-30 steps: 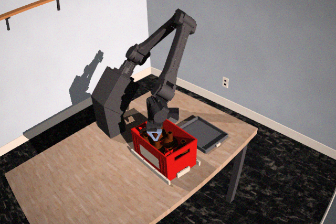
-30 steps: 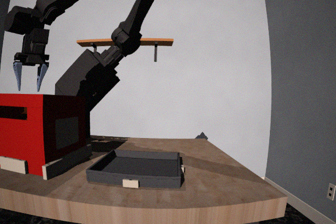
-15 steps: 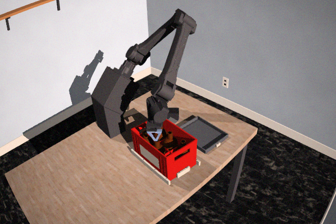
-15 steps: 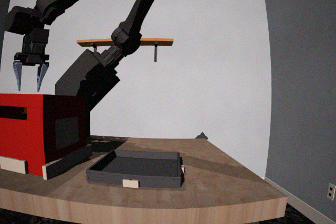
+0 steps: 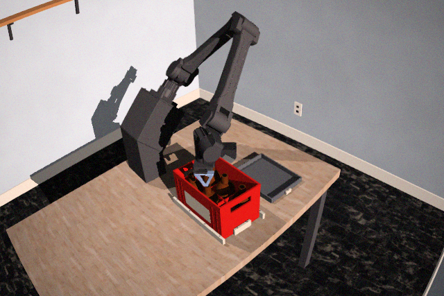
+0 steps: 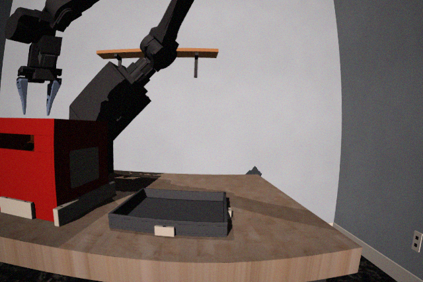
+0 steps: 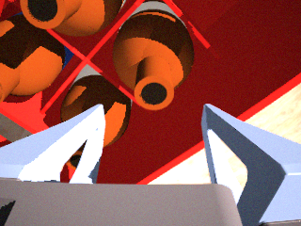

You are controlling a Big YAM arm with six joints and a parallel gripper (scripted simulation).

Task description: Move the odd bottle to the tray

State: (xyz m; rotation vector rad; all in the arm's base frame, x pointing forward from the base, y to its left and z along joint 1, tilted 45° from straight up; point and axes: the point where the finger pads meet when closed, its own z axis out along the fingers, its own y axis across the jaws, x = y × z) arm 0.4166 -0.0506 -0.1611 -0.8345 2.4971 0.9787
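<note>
Now: the red crate 4 cm to the left of my hand and 11 cm below it. Also, from my hand: dark grey tray: 2 cm ahead, 32 cm to the left, 18 cm below.
</note>
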